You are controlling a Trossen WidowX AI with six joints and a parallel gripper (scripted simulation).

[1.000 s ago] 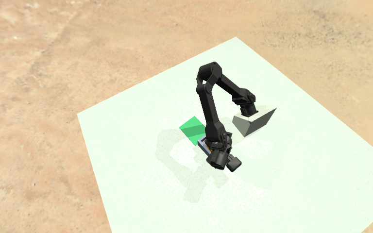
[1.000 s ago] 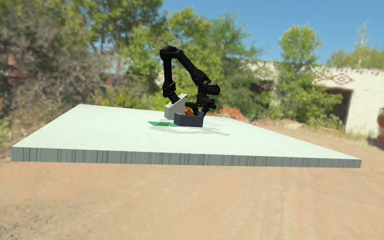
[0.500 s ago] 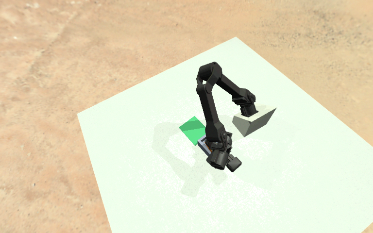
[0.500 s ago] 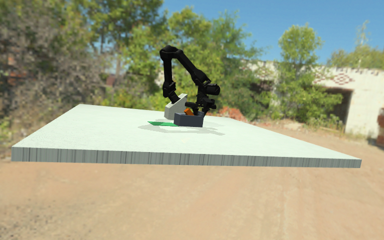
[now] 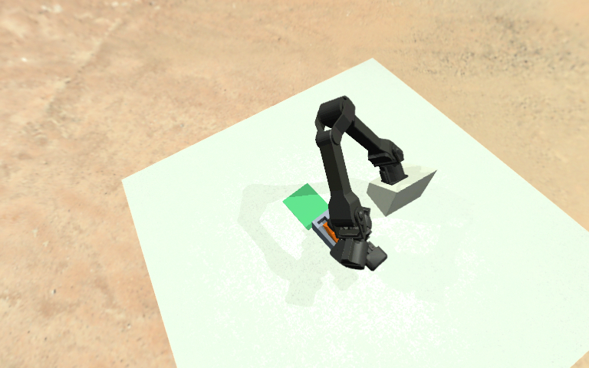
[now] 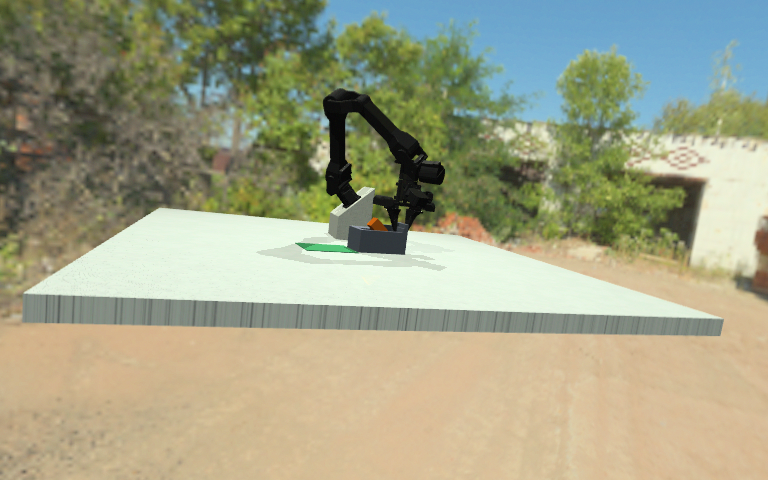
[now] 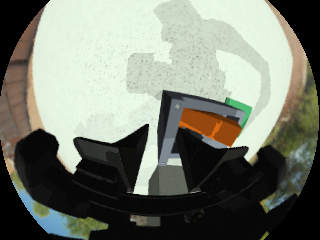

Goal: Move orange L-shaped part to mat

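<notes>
Now: gripper tip 5 cm to the left of the orange L-shaped part, 2 cm above it and 1 cm short of it. Also, from my gripper tip: green mat: 23 cm to the right, 8 cm below, 4 cm ahead.
</notes>
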